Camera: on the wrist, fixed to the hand. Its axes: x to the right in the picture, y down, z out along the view.
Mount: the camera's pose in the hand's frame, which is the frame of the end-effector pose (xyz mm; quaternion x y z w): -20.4 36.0 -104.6 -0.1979 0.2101 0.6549 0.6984
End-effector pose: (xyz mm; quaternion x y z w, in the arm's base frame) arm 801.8 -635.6 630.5 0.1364 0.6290 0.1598 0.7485
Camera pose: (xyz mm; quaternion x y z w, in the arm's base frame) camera 693.1 -610.8 645.5 0.3255 0.4756 0.7549 0.3129
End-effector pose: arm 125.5 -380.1 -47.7 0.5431 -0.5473 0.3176 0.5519
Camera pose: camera 114.5 -268.6 -38.2 -0.1551 -0.6848 0.5891 0.3999
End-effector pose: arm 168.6 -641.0 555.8 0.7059 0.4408 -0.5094 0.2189
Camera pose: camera 252.2 -588.4 609.7 0.8454 -0.0076 0.0231 0.5336
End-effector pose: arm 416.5 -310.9 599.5 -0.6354 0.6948 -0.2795 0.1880
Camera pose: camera 326.5 -273.8 655.9 0.0328 0.9962 -0.0681 0.0426
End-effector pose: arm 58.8 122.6 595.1 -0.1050 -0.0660 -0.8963 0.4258
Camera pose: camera 85.5 93.5 489.8 -0.0125 0.2895 -0.3822 0.8775
